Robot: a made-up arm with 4 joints.
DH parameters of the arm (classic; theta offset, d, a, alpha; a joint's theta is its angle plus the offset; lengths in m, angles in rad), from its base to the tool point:
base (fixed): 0 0.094 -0.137 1.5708
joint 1: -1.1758 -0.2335 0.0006 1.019
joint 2: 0 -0.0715 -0.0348 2.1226
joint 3: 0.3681 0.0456 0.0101 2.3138
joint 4: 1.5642 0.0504 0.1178 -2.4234
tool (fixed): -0.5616 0.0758 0 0
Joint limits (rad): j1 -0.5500..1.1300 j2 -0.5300..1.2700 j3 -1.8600..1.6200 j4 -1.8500..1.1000
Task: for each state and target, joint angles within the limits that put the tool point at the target. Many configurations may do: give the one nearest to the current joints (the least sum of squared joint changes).
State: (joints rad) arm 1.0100 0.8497 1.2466 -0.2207
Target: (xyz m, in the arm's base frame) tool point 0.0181 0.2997 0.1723
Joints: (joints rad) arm 1.1173 1.2290 1.3390 -0.5761
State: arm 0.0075 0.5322 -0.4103 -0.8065
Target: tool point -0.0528 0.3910 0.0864
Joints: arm 0.4547 -0.1837 0.0709 -1.3038
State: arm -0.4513 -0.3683 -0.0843 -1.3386
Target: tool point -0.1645 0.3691 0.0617
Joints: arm -0.5500 -0.3432 0.3947 -1.6238
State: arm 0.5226 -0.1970 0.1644 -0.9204
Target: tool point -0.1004 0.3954 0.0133
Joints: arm -0.4925 0.0611 0.4978 -0.9878
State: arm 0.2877 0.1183 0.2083 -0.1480
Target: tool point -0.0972 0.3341 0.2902
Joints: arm 0.3497 -0.4339 -0.0136 0.5514
